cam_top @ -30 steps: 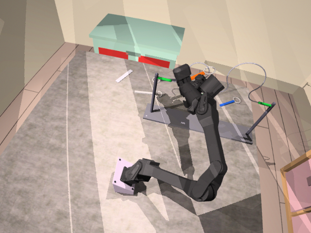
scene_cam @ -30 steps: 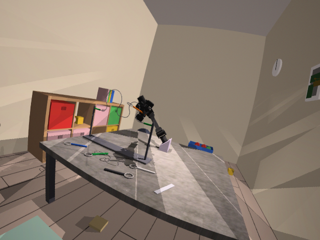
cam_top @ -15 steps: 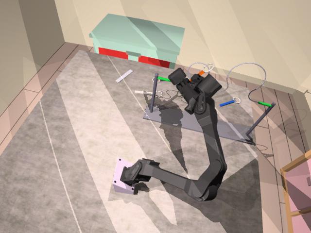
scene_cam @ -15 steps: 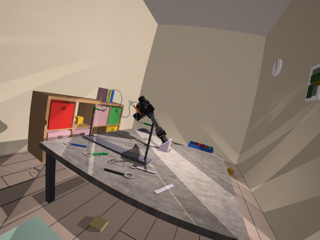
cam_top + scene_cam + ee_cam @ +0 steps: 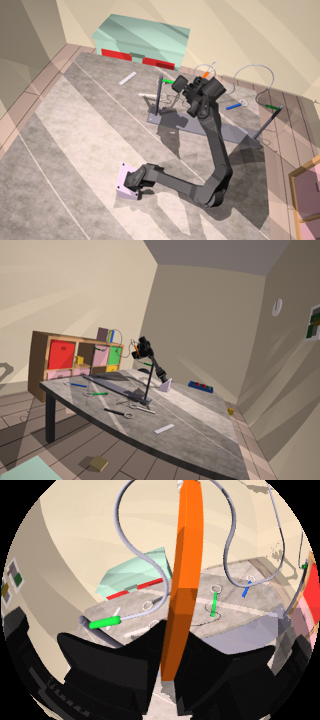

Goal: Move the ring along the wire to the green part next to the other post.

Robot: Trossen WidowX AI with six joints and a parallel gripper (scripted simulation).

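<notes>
Right now my gripper tip is 8 cm below the ring with orange handle, 4 cm to the left of it and 1 cm short of it. The rest, counted from my gripper tip: flat white strip: 38 cm to the left, 29 cm ahead, 28 cm below.
</notes>
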